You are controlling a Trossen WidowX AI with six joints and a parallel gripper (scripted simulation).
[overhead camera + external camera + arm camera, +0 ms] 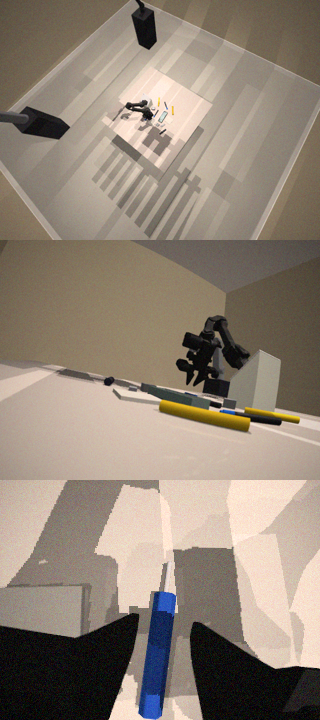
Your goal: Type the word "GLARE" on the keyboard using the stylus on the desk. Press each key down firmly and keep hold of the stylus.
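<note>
My gripper tip is now 10 mm to the left of the blue stylus and 40 mm above it. The rest, counted from my gripper tip: small grey cube: 10 mm behind, 220 mm to the left, 40 mm below; small black object: 340 mm ahead, 10 mm to the right, 40 mm below.
</note>
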